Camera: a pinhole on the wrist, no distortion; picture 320 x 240 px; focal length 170.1 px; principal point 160.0 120.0 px. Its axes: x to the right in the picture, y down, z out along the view. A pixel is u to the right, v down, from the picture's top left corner.
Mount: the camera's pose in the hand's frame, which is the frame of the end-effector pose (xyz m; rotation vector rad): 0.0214 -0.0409 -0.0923 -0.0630 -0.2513 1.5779
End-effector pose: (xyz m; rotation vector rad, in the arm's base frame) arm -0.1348 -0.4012 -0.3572 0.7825 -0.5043 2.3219
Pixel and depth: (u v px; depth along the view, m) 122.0 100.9 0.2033
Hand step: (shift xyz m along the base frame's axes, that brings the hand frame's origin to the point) 0.1128 0.0277 0.0984
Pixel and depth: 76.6 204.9 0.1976
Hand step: 0.2052 0.0321 0.0042
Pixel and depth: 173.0 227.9 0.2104
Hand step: 0.1638 -0.0758 -0.0239
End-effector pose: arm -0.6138 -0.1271 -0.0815 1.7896 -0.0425 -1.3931
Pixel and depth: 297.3 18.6 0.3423
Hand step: -0.1123 -0.3801 -0.0014
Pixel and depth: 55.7 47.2 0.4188
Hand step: -0.3680 -0.0262 -0.3177
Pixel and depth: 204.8 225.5 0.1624
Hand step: -0.0912 0.0367 0.0738
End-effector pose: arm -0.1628 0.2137 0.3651 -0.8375 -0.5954 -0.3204
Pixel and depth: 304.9 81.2 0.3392
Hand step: 0.0135 0.3511 0.0404
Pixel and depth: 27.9 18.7 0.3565
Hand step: -0.1393 -0.0295 0.4533
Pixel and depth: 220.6 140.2 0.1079
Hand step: -0.0237 0.0018 0.0089
